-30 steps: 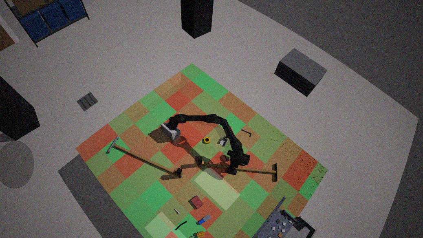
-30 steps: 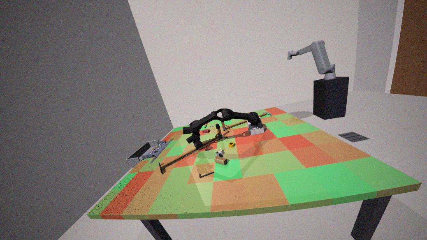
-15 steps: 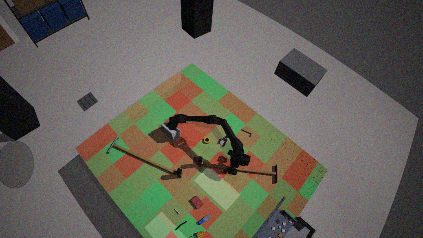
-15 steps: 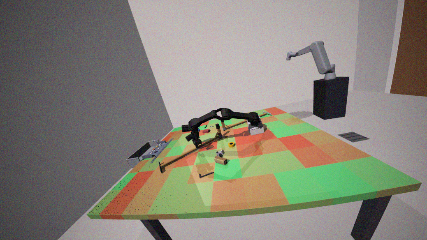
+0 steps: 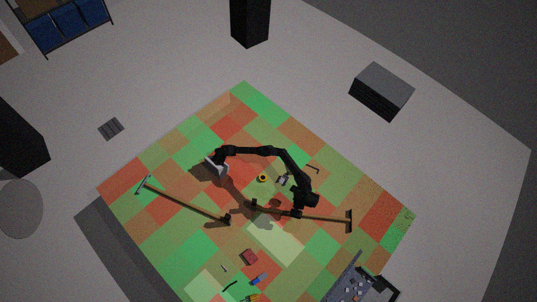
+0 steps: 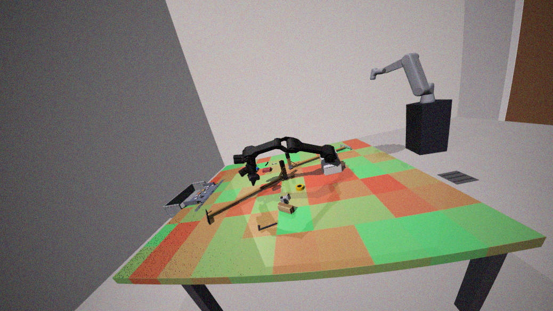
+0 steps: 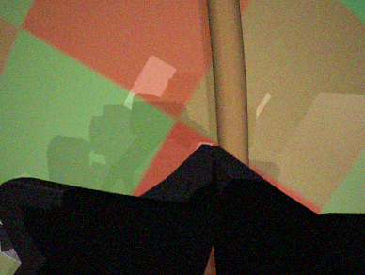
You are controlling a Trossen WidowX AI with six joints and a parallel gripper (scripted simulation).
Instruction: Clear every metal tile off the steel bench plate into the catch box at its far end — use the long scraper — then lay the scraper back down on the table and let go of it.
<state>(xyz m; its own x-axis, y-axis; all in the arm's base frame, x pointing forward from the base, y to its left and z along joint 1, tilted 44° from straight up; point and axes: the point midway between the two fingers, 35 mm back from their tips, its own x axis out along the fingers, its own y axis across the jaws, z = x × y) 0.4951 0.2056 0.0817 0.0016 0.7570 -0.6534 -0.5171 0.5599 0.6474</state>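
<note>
Right now my gripper tip is 30 mm short of the long scraper and 10 mm above it. Also, from my gripper tip: wooden block (230 mm behind, 170 mm to the left, 60 mm below); then yellow tape roll (290 mm behind, 70 mm below, 30 mm to the right); then hex key (280 mm to the left, 130 mm behind, 70 mm below).
</note>
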